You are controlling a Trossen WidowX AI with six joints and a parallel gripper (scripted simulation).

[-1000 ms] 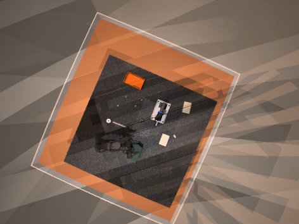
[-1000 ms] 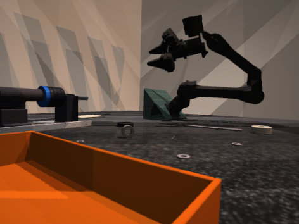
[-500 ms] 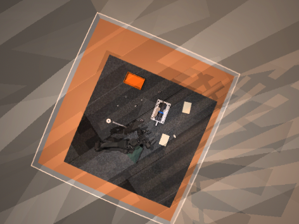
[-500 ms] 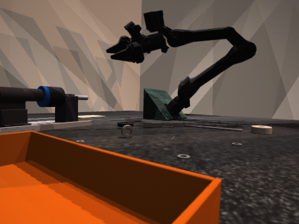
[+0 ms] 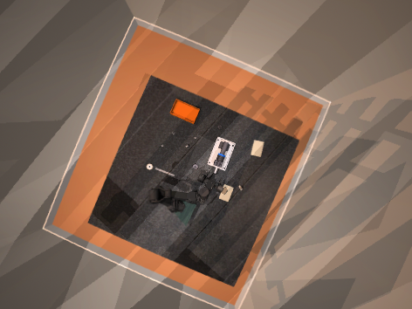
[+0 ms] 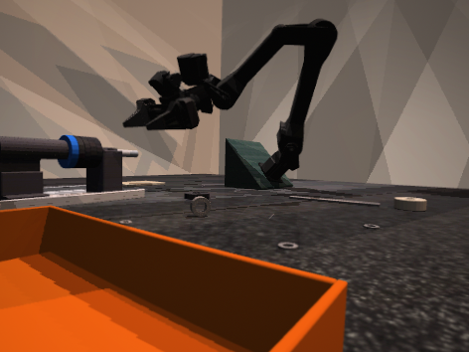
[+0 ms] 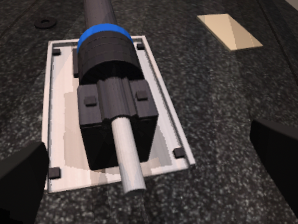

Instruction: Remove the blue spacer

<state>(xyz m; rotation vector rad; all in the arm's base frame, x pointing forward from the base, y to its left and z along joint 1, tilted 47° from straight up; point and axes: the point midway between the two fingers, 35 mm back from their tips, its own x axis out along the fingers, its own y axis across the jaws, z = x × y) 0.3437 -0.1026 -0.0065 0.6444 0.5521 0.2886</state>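
Right now my gripper tip is 80 mm short of the grey shaft, 60 mm above it and 20 mm to the right of it. Round my gripper tip: blue spacer: 140 mm ahead, 60 mm below, 30 mm to the left; orange tray: 450 mm to the left, 270 mm ahead, 130 mm below; white disc: 460 mm to the left, 240 mm behind, 130 mm below.
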